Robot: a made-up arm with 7 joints. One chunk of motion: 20 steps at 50 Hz.
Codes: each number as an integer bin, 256 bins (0 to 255) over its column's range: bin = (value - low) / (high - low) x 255, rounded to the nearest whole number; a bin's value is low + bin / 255 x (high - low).
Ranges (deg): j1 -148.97..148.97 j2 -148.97..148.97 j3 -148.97..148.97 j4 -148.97..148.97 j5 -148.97..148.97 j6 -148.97..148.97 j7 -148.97..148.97
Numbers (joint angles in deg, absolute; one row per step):
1: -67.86 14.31 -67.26 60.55 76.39 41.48 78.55
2: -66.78 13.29 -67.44 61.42 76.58 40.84 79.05
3: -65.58 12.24 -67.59 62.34 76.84 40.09 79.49
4: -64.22 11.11 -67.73 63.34 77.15 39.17 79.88
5: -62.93 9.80 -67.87 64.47 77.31 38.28 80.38
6: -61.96 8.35 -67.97 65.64 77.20 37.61 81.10
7: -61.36 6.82 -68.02 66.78 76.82 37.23 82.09
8: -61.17 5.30 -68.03 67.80 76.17 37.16 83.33
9: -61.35 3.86 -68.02 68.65 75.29 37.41 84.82
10: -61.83 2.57 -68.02 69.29 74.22 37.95 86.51
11: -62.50 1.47 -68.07 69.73 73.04 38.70 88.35
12: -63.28 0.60 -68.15 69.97 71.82 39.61 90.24
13: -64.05 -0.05 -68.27 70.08 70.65 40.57 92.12
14: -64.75 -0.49 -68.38 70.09 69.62 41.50 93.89
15: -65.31 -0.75 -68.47 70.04 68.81 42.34 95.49
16: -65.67 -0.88 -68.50 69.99 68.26 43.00 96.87
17: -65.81 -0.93 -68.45 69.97 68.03 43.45 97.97
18: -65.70 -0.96 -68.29 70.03 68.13 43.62 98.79
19: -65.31 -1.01 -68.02 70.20 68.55 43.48 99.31
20: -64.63 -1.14 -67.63 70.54 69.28 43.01 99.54
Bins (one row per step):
1: 69 140 70 179 193 163 195
2: 70 139 70 180 193 162 195
3: 71 138 70 181 193 162 196
4: 73 137 70 182 194 161 196
5: 74 136 69 183 194 160 196
6: 74 135 69 184 194 160 197
7: 75 133 69 185 193 159 198
8: 75 132 69 186 193 159 199
9: 75 131 69 186 192 160 200
10: 75 130 69 187 191 160 202
11: 74 129 69 187 190 161 203
12: 73 128 69 187 189 161 205
13: 73 127 69 187 188 162 206
14: 72 127 69 187 187 163 208
15: 72 127 69 187 186 164 209
16: 71 127 69 187 186 164 210
17: 71 127 69 187 186 165 211
18: 71 127 69 187 186 165 212
19: 72 127 69 188 186 165 212
20: 72 127 70 188 187 164 213

